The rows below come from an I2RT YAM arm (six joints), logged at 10 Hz.
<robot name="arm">
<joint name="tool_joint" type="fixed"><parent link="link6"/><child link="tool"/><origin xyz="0 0 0" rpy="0 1.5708 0"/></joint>
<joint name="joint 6" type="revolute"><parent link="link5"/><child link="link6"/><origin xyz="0.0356 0 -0.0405" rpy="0 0 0"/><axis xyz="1 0 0"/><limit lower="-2.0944" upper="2.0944"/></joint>
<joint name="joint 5" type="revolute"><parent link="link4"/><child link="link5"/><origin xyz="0.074 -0.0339 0.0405" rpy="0 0 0"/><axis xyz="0 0 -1"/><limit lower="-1.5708" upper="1.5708"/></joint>
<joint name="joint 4" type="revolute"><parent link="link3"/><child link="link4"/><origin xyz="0.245 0.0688 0.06" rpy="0 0 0"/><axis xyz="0 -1 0"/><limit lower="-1.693" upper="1.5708"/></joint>
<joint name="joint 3" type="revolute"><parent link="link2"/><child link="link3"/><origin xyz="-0.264 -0.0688 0" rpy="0 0 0"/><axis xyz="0 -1 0"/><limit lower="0" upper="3.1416"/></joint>
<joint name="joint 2" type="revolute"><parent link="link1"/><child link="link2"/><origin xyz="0.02 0.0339 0.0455" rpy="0 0 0"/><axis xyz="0 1 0"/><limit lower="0" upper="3.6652"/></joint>
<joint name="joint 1" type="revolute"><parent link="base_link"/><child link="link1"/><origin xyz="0 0 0.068" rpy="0 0 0"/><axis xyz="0 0 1"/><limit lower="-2.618" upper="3.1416"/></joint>
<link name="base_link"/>
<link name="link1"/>
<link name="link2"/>
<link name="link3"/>
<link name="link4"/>
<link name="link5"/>
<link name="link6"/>
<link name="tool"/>
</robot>
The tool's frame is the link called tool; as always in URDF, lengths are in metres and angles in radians.
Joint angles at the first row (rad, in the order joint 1, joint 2, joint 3, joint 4, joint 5, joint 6):
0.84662, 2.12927, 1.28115, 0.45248, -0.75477, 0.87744
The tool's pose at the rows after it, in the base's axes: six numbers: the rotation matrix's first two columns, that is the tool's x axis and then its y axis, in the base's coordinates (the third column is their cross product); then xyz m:
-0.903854, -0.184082, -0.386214, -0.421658, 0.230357, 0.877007, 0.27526, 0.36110, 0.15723
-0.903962, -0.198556, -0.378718, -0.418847, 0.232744, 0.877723, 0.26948, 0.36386, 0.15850
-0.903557, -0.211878, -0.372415, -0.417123, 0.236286, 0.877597, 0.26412, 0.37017, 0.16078
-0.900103, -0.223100, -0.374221, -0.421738, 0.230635, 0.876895, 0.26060, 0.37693, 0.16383
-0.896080, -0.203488, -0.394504, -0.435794, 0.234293, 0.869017, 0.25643, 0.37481, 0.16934
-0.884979, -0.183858, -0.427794, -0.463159, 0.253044, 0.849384, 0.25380, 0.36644, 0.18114
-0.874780, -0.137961, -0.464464, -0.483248, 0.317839, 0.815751, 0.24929, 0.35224, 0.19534
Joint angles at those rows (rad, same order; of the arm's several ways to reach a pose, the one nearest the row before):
0.86662, 2.10465, 1.25334, 0.45409, -0.73941, 0.88048
0.88041, 2.09697, 1.25172, 0.43728, -0.73786, 0.88050
0.89882, 2.09694, 1.26702, 0.41276, -0.73018, 0.88205
0.91422, 2.10156, 1.28852, 0.39737, -0.72713, 0.88204
0.92037, 2.07568, 1.26727, 0.40796, -0.69815, 0.87897
0.91578, 2.02209, 1.24105, 0.37757, -0.66442, 0.84685
0.90966, 1.94092, 1.19814, 0.31793, -0.58032, 0.81006

